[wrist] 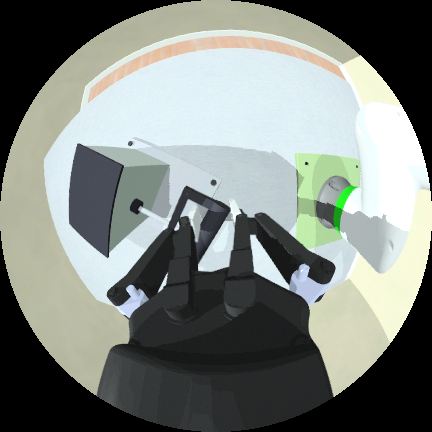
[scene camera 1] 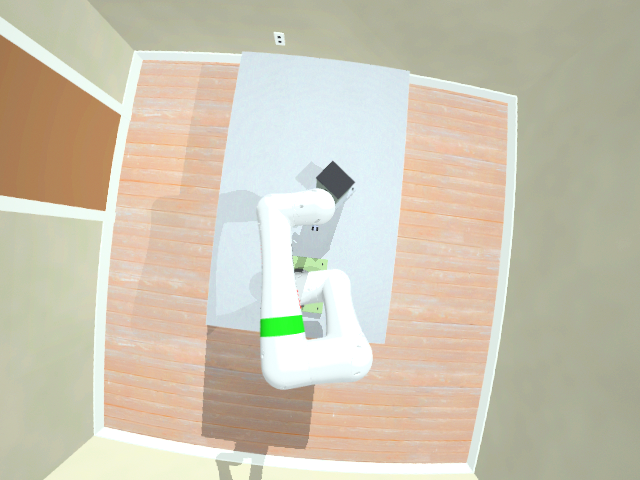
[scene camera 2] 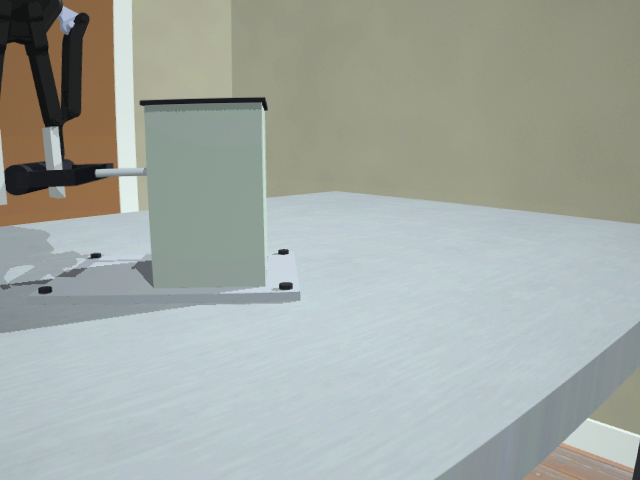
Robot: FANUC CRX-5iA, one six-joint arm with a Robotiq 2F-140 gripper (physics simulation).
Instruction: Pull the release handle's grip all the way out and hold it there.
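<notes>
The release handle's black frame-shaped grip [scene camera 2: 31, 179] [wrist: 216, 226] sits outside its housing, at the end of a pale rod [scene camera 2: 121, 172] [wrist: 152, 216]. A stretch of the rod shows between grip and housing. The housing [scene camera 2: 206, 196] [wrist: 140, 185] is an upright grey-green box with a dark lid [scene camera 1: 334, 179] [wrist: 95, 200]. My gripper [scene camera 1: 314, 227] [scene camera 2: 27, 178] [wrist: 214, 209] points down and is shut on the grip's outer bar: one pale finger passes through the frame's opening, the other is on the far side. In scene camera 2 the outer finger is cut by the left edge.
The housing stands on a bolted base plate [scene camera 2: 180, 297] [wrist: 192, 175] on the pale table [scene camera 1: 320, 108] [scene camera 2: 361, 372]. My white arm [scene camera 1: 276, 258] reaches over the table from its green mounting plate [scene camera 1: 314, 264] [wrist: 310, 170]. The table's near edge shows at the lower right of scene camera 2.
</notes>
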